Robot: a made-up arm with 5 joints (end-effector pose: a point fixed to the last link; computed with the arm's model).
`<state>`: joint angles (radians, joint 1 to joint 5).
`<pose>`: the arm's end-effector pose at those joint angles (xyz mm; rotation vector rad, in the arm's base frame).
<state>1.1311 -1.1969 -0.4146 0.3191 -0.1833</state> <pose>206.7 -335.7 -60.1 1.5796 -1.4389 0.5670</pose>
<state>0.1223 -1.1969 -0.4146 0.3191 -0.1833</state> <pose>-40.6 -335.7 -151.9 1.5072 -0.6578 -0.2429</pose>
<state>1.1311 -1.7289 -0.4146 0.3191 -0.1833</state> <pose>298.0 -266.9 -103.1 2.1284 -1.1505 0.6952</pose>
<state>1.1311 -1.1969 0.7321 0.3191 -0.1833</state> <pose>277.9 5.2 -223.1 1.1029 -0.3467 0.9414</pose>
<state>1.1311 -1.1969 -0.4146 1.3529 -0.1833</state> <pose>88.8 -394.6 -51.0 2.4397 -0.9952 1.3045</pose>
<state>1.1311 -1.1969 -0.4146 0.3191 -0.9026</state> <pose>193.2 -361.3 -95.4 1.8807 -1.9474 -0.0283</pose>
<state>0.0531 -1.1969 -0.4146 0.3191 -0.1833</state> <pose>-59.1 -335.7 -148.4 1.4922 -0.6026 -0.2938</pose>
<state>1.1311 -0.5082 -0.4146 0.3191 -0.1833</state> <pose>64.9 -333.8 6.6 0.8374 -1.6558 0.3785</pose>
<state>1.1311 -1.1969 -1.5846 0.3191 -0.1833</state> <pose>-3.8 -576.5 -285.6 1.7719 -2.5654 -0.1527</pose>
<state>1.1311 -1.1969 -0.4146 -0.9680 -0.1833</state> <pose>318.6 -426.7 -130.7 0.4046 -1.4871 -0.2456</pose>
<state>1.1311 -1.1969 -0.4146 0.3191 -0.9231</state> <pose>192.8 -361.6 -96.6 1.8875 -1.9609 -0.0477</pose>
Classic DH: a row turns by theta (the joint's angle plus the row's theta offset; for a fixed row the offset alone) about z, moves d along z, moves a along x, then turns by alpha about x. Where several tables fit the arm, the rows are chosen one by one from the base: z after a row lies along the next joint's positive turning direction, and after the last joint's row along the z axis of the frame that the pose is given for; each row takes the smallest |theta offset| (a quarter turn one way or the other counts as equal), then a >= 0, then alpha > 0; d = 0 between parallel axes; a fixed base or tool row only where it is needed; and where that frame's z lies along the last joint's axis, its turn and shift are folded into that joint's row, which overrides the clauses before.
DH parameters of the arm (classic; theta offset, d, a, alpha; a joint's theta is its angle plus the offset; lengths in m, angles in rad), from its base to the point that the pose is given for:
base (fixed): 0 0.118 0 1.5708
joint 1: -1.5708 0.1162 0.1871 1.5708
joint 2: 0 0.4153 -0.0843 1.5708
joint 3: 0 -0.2016 -0.0704 1.5708
joint 4: 0 0.2871 0.148 -1.5708
joint 5: -1.5708 0.0095 0.0648 1.5708
tool (fixed): 0 0.0028 0 0

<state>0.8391 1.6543 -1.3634 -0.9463 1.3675</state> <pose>-306.3 281.4 -1.5 -1.3755 -1.3345 -1.4720</pose>
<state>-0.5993 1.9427 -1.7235 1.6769 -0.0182</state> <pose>-624.6 294.4 201.4 0.3335 0.8391 1.7128</pose>
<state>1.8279 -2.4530 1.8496 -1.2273 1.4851</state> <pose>407.4 316.5 -298.4 -1.9703 -0.7257 0.6904</pose>
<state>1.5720 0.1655 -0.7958 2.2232 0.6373</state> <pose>-276.9 -100.4 -194.8 0.0852 -0.8800 2.2359</pose>
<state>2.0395 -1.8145 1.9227 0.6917 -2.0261</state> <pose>475.6 70.3 -199.0 1.2847 -1.1152 1.0456</pose>
